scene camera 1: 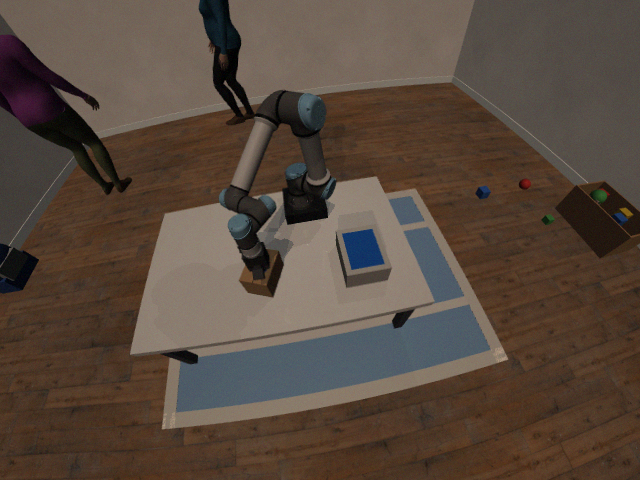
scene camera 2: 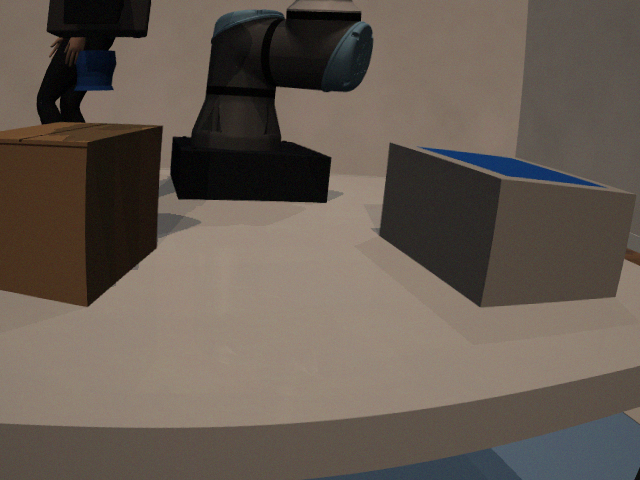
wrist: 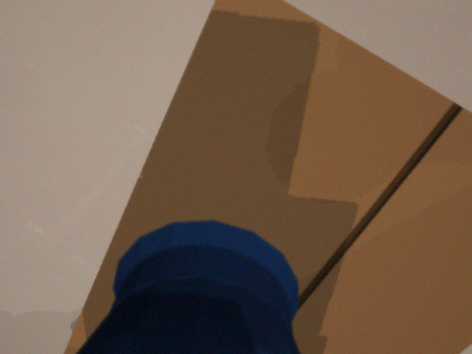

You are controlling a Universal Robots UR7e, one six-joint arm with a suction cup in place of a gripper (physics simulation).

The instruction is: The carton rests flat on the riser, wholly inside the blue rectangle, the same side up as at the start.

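Frame: origin at the arm's base, x ahead, y left, z up, level; centimetres.
Where they show: hand at its tool point: (scene camera 2: 93, 89) (wrist: 205, 300); arm's base at its link origin: (scene camera 1: 300, 200) (scene camera 2: 235, 145).
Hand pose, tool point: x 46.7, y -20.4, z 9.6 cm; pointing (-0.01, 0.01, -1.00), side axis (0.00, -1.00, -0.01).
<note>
Things, the pixels of their top centre, and the offset from my tool point. Level surfaces: height alone.
- brown carton at its top centre: (wrist: 279, 327) (scene camera 2: 70, 130) (scene camera 1: 259, 265) dx -4.8, dy -2.5, dz -3.9 cm
- grey riser at its top centre: (scene camera 2: 509, 165) (scene camera 1: 362, 248) dx -5.2, dy +44.8, dz -4.8 cm
- blue rectangle at its top centre: (scene camera 2: 509, 165) (scene camera 1: 362, 248) dx -5.2, dy +44.8, dz -4.8 cm
- white table at its surface level: dz -16.8 cm
The brown carton (scene camera 1: 261, 287) (scene camera 2: 43, 217) (wrist: 375, 115) stands flat on the table, left of the riser, with its taped seam on top. The grey riser (scene camera 1: 368, 277) (scene camera 2: 558, 245) stands on the right part of the table, with the blue rectangle (scene camera 1: 363, 249) (scene camera 2: 516, 166) on its top. My gripper (scene camera 1: 257, 268) (scene camera 2: 94, 88) (wrist: 207, 240), a blue suction cup, hangs over the carton's top. A gap shows between cup and carton in the scene camera 2 view. The suction cup holds nothing. In the scene camera 1 view the tool hides the cup and part of the carton.
The white table (scene camera 1: 191, 310) (scene camera 2: 258, 361) carries the black robot base (scene camera 1: 305, 209) (scene camera 2: 250, 175) behind the carton and riser. Two people (scene camera 1: 36, 103) (scene camera 1: 222, 36) stand beyond the table. A toy box (scene camera 1: 589, 222) stands on the floor at the far right.
</note>
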